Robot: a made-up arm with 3 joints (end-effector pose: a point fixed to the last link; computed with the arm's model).
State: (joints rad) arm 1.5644 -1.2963 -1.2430
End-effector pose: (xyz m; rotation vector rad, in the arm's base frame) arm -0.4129 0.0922 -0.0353 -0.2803 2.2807 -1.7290
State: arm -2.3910 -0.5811 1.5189
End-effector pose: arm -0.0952 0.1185 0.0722 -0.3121 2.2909 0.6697
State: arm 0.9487 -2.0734 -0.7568
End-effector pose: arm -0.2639 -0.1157 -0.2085 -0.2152 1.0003 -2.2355
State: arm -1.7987 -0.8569 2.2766
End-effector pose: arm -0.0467 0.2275 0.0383 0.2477 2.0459 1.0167
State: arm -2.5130 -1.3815 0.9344
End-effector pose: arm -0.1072 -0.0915 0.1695 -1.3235 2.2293 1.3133
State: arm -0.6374 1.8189 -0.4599
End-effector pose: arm 0.0504 0.0911 -0.3029 -0.9496 -0.1256 1.5535
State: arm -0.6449 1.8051 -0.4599
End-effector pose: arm 0.0541 0.0934 -0.3018 -0.9482 -0.1318 1.5383
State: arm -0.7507 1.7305 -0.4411
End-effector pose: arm 0.0955 0.1084 -0.2872 -0.9743 -0.2280 1.4367
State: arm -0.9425 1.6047 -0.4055
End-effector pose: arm 0.1647 0.1329 -0.2474 -1.0113 -0.4155 1.2661
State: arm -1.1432 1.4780 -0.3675
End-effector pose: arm 0.2254 0.1557 -0.1893 -1.0349 -0.6265 1.0990
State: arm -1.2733 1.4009 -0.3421
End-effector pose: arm 0.2561 0.1686 -0.1446 -1.0445 -0.7696 0.9989
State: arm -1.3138 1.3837 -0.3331
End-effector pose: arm 0.2637 0.1718 -0.1307 -1.0508 -0.8144 0.9737
